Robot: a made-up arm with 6 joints. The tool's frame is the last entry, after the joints.
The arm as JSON. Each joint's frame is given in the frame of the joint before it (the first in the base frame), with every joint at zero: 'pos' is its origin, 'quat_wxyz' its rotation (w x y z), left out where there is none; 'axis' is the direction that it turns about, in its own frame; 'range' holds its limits. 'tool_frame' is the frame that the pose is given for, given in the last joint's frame.
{
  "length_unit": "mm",
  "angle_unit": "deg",
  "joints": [
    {
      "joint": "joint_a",
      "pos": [
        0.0,
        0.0,
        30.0
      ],
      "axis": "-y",
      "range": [
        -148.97,
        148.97
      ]
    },
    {
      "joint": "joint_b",
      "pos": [
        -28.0,
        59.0,
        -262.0
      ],
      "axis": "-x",
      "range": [
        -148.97,
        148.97
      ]
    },
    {
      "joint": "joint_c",
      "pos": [
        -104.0,
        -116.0,
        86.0
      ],
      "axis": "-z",
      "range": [
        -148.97,
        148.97
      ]
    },
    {
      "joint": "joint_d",
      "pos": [
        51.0,
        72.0,
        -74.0
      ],
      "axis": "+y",
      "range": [
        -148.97,
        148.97
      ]
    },
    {
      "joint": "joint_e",
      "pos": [
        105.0,
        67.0,
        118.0
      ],
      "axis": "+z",
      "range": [
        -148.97,
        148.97
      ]
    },
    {
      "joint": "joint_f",
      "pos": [
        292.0,
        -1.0,
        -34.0
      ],
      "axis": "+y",
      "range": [
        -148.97,
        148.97
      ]
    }
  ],
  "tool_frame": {
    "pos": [
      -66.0,
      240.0,
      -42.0
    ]
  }
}
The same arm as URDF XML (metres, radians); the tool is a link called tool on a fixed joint. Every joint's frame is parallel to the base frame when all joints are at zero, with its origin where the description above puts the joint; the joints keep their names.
<robot name="arm">
<joint name="joint_a" type="revolute"><parent link="base"/><child link="link1"/><origin xyz="0.0000 0.0000 0.0300"/><axis xyz="0 -1 0"/><limit lower="-2.6000" upper="2.6000"/></joint>
<joint name="joint_b" type="revolute"><parent link="link1"/><child link="link2"/><origin xyz="-0.0280 0.0590 -0.2620"/><axis xyz="-1 0 0"/><limit lower="-2.6000" upper="2.6000"/></joint>
<joint name="joint_c" type="revolute"><parent link="link2"/><child link="link3"/><origin xyz="-0.1040 -0.1160 0.0860"/><axis xyz="0 0 -1"/><limit lower="-2.6000" upper="2.6000"/></joint>
<joint name="joint_d" type="revolute"><parent link="link3"/><child link="link4"/><origin xyz="0.0510 0.0720 -0.0740"/><axis xyz="0 1 0"/><limit lower="-2.6000" upper="2.6000"/></joint>
<joint name="joint_e" type="revolute"><parent link="link4"/><child link="link5"/><origin xyz="0.1050 0.0670 0.1180"/><axis xyz="0 0 1"/><limit lower="-2.6000" upper="2.6000"/></joint>
<joint name="joint_f" type="revolute"><parent link="link5"/><child link="link6"/><origin xyz="0.2920 -0.0010 -0.0340"/><axis xyz="0 1 0"/><limit lower="-2.6000" upper="2.6000"/></joint>
<joint name="tool_joint" type="fixed"><parent link="link6"/><child link="tool"/><origin xyz="-0.0660 0.2400 -0.0420"/></joint>
<link name="base"/>
<link name="link1"/>
<link name="link2"/>
<link name="link3"/>
<link name="link4"/>
<link name="link5"/>
<link name="link6"/>
<link name="tool"/>
</robot>

